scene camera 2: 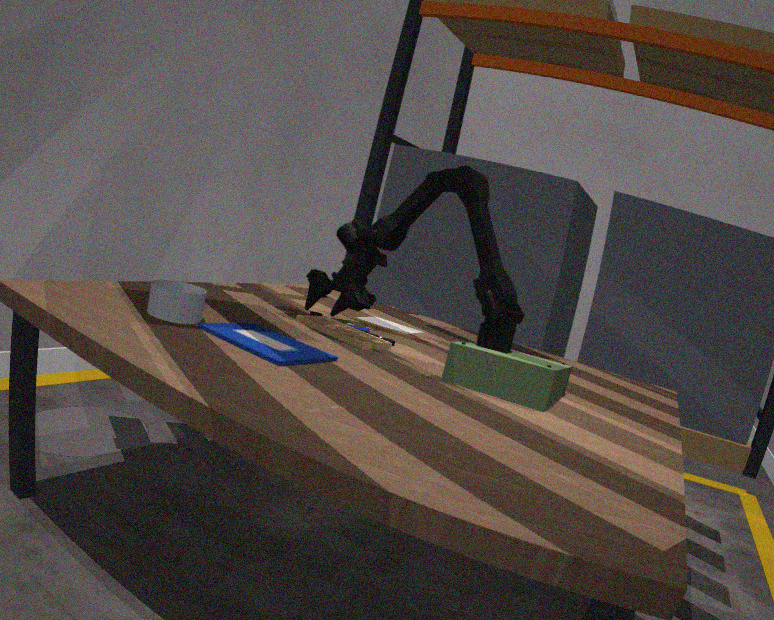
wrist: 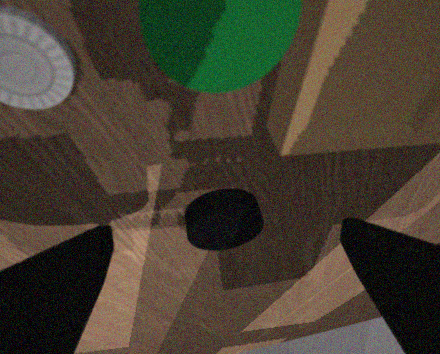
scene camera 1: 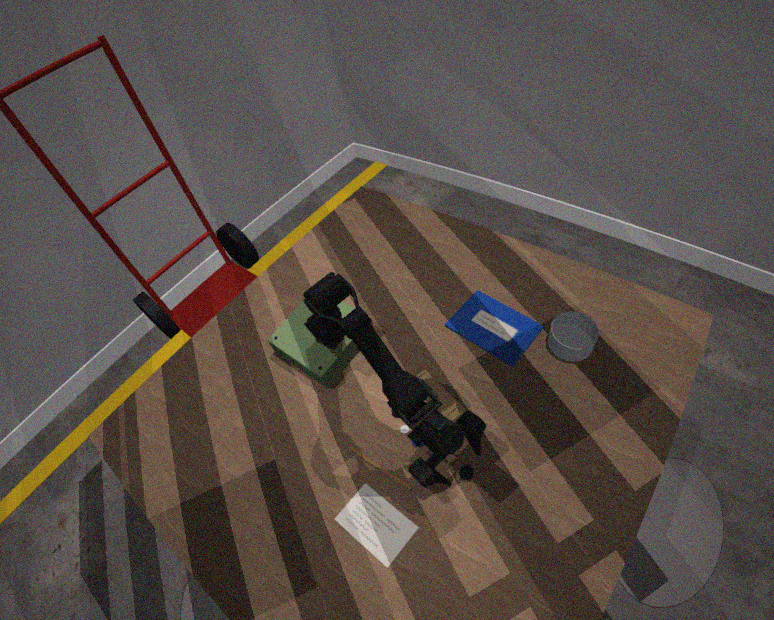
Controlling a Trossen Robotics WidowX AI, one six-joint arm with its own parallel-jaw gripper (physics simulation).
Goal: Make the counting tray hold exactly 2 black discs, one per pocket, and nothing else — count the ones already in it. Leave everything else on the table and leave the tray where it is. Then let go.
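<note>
A black disc (scene camera 1: 466, 472) (scene camera 2: 314, 313) (wrist: 224, 219) lies on the table, apart from the tray. My gripper (scene camera 1: 463, 466) (scene camera 2: 321, 311) (wrist: 229, 232) is open and empty. Its fingers stand wide, a little above the table, and the disc shows between them in the wrist view. The tan wooden counting tray (scene camera 1: 453, 408) (scene camera 2: 381, 346) (wrist: 380, 110) lies on the table beside the gripper, partly under the arm in scene camera 1. One corner shows at the upper right of the wrist view. The pockets and any discs in them are hidden or too dark to tell.
A green disc (wrist: 225, 45) and a ridged grey disc (wrist: 25, 67) lie near the tray. A blue item (scene camera 1: 416, 443) (scene camera 2: 358, 328), a printed sheet (scene camera 1: 376, 526) (scene camera 2: 390, 324), a blue flat case (scene camera 1: 494, 326) (scene camera 2: 310, 355) and a grey round container (scene camera 1: 572, 337) (scene camera 2: 176, 302) are on the table.
</note>
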